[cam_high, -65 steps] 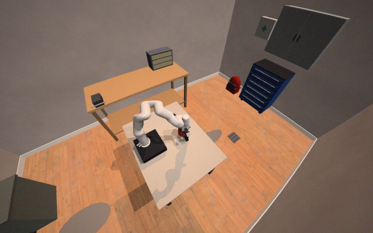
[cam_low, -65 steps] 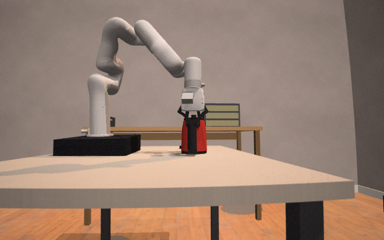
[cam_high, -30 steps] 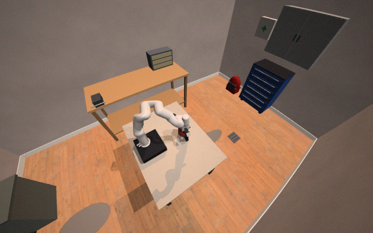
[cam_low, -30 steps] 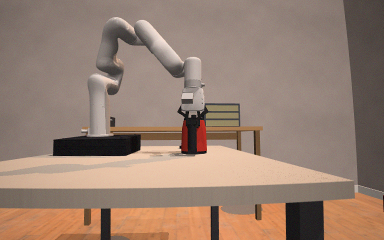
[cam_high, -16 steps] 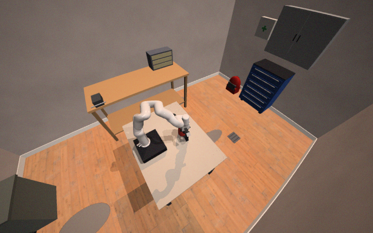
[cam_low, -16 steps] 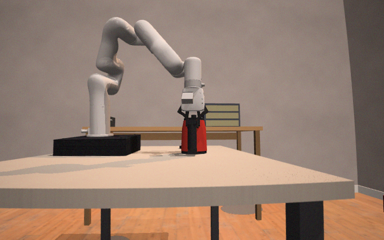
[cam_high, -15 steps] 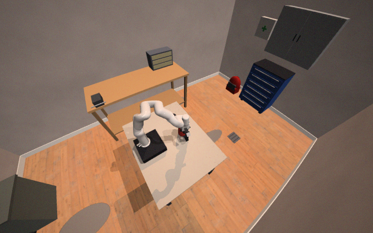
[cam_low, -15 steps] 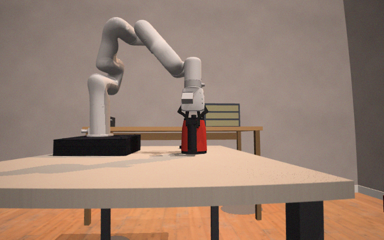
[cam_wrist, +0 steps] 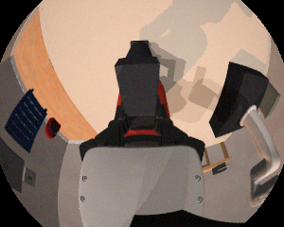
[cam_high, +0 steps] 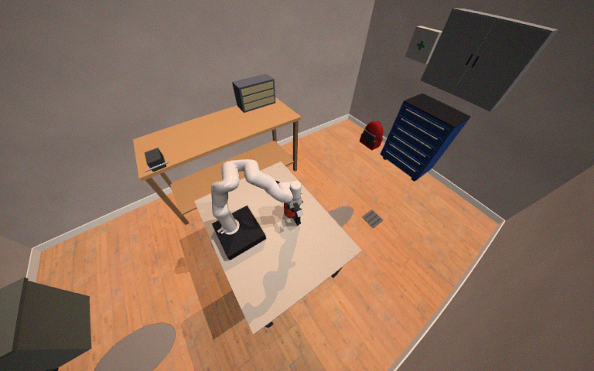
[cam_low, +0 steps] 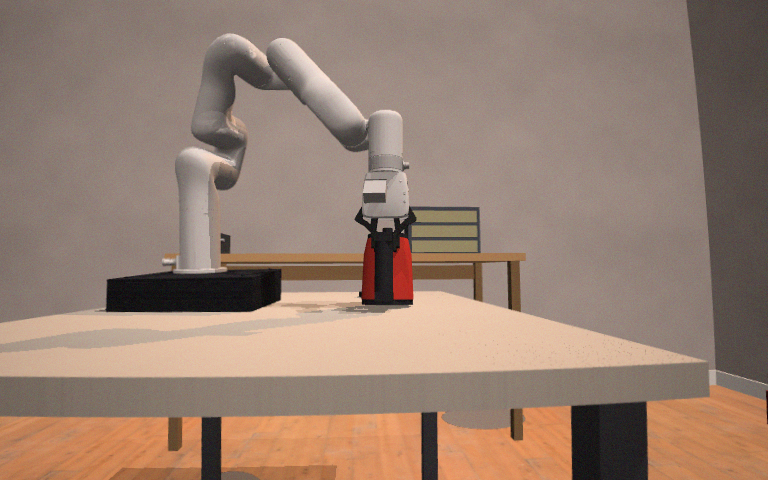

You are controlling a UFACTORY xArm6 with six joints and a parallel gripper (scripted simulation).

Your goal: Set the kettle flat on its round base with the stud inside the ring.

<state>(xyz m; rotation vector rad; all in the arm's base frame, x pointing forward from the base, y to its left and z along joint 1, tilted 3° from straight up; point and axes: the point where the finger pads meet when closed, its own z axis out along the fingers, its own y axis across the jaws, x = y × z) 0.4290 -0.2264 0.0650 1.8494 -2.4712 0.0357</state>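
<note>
Now: hand 10 mm short of the red kettle, 30 mm to the right of it and 50 mm above it. The rest, counted from my hand: black round base (70 mm ahead, 360 mm to the left, 130 mm below).
</note>
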